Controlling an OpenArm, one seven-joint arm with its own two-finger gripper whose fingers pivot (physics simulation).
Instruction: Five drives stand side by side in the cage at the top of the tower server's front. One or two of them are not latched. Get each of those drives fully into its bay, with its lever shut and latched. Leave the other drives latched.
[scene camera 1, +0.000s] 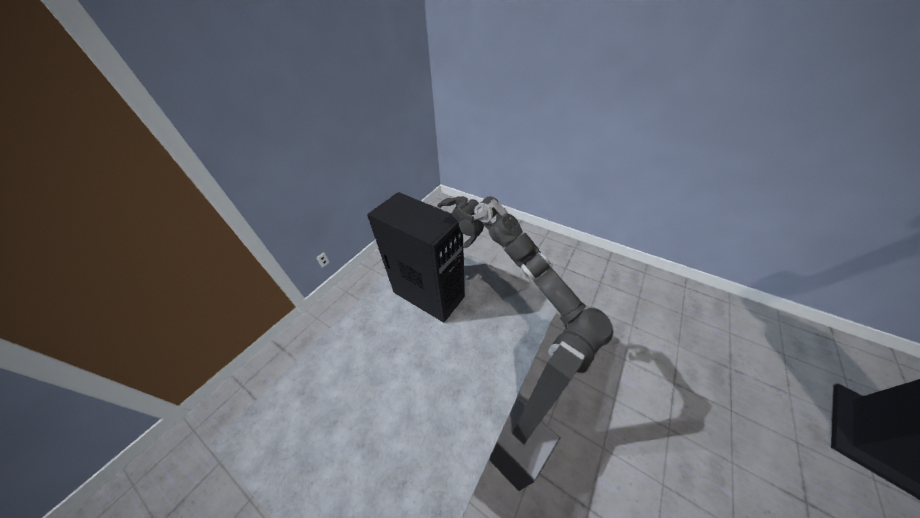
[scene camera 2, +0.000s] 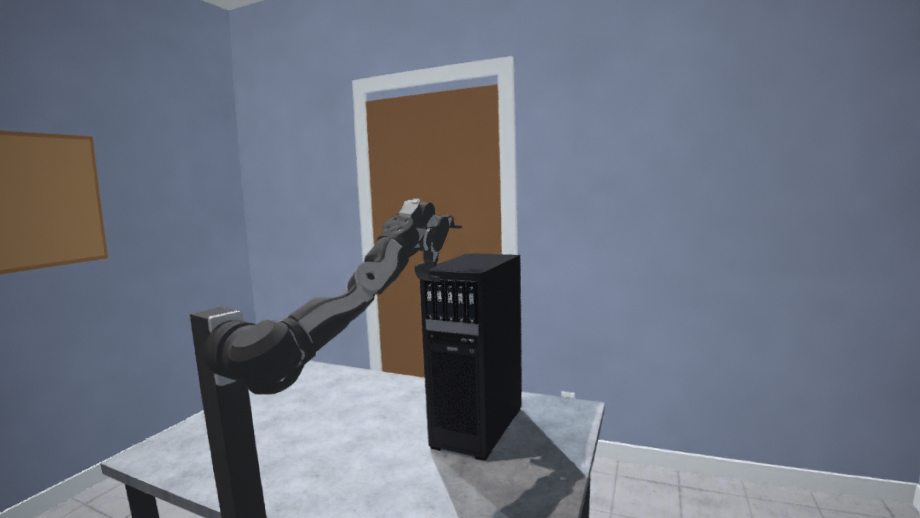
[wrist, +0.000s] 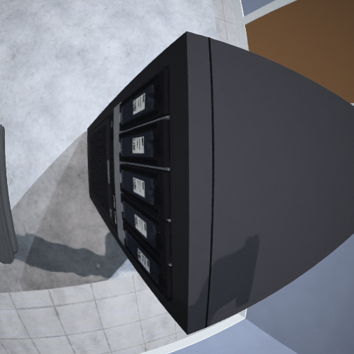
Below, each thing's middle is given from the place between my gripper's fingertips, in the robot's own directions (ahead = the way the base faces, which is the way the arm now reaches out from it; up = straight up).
Now: hand 140 mm above the drive lever (wrist: 142, 186) and 30 mm short of it. The rest, counted from my hand: black tower server (scene camera 2: 473, 383) 310 mm below, 190 mm ahead, 20 mm to the left; then drive cage (wrist: 116, 114) 140 mm below, 130 mm ahead, 10 mm to the left.
